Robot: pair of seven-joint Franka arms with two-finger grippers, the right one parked.
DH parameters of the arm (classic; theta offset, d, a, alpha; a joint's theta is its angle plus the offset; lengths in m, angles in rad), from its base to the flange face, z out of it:
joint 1: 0 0.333 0 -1.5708
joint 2: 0 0 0 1.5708
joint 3: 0 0.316 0.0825 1.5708
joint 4: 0 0 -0.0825 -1.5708
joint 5: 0 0.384 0 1.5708
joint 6: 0 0 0.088 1.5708
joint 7: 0 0.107 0 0
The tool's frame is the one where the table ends.
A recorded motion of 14 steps. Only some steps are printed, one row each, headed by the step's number.
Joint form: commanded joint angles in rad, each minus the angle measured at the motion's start. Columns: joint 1, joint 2, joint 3, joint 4, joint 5, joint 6, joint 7.
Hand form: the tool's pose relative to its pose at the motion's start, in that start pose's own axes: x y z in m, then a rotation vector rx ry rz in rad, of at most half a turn. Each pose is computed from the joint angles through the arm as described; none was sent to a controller.
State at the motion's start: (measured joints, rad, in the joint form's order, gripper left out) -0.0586 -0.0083 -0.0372 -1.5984 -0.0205 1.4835 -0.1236
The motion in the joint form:
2: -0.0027 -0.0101 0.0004 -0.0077 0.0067 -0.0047 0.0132
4: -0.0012 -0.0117 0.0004 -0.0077 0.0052 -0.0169 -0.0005
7: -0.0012 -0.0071 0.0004 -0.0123 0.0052 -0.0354 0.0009
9: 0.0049 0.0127 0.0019 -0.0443 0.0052 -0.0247 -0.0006
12: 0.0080 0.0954 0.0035 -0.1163 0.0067 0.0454 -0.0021
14: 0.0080 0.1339 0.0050 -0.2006 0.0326 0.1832 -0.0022
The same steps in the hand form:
2: -0.0038 0.0001 -0.0011 0.0075 -0.0015 0.0149
4: -0.0056 -0.0007 -0.0009 0.0072 -0.0121 -0.0002
7: -0.0061 -0.0009 0.0051 0.0105 -0.0396 0.0010
9: 0.0016 -0.0048 0.0289 0.0137 -0.0805 -0.0088
12: 0.0286 -0.0065 0.1002 0.0217 -0.1646 -0.0170
14: 0.0442 -0.0094 0.1504 0.0441 -0.1468 -0.0157

